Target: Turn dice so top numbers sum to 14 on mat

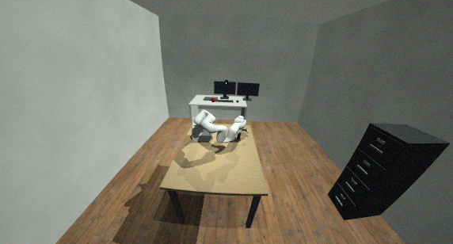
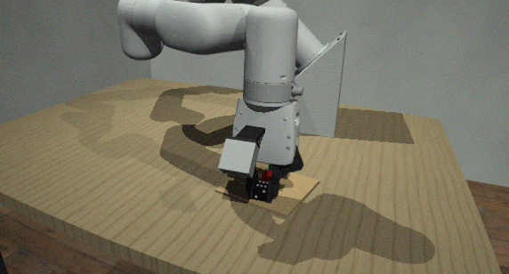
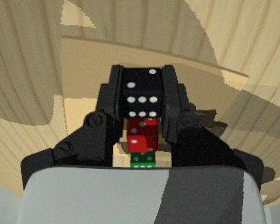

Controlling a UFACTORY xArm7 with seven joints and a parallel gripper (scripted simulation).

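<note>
The black die is 10 mm below my hand. From my hand the other things lie so: red die 50 mm behind, 10 mm below; green die 100 mm behind, 10 mm below; tan mat 50 mm behind, 20 mm below.
</note>
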